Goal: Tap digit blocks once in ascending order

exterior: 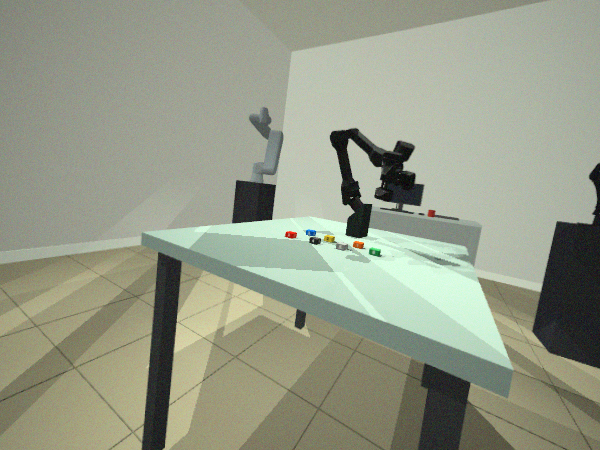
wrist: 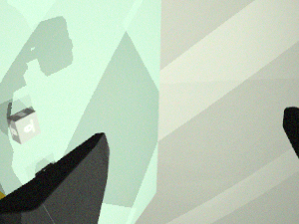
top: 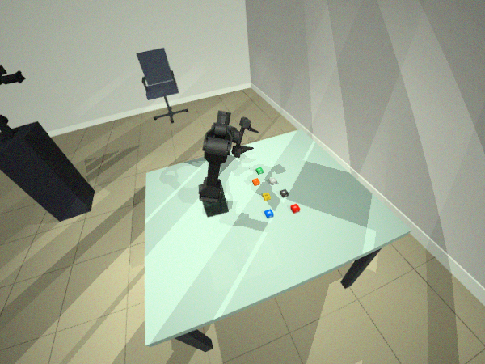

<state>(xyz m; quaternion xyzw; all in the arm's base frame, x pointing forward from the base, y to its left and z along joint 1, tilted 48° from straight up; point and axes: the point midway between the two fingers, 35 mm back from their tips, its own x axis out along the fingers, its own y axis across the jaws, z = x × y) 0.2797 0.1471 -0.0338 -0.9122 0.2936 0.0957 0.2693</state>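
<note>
Now: the orange block 40 mm behind my gripper tip, 50 mm to the right of it and 230 mm below it. The rest, counted from my gripper tip: grey block: 40 mm ahead, 90 mm to the right, 230 mm below; then yellow block: 40 mm behind, 170 mm to the right, 230 mm below; then green block: 20 mm ahead, 20 mm to the left, 230 mm below.
</note>
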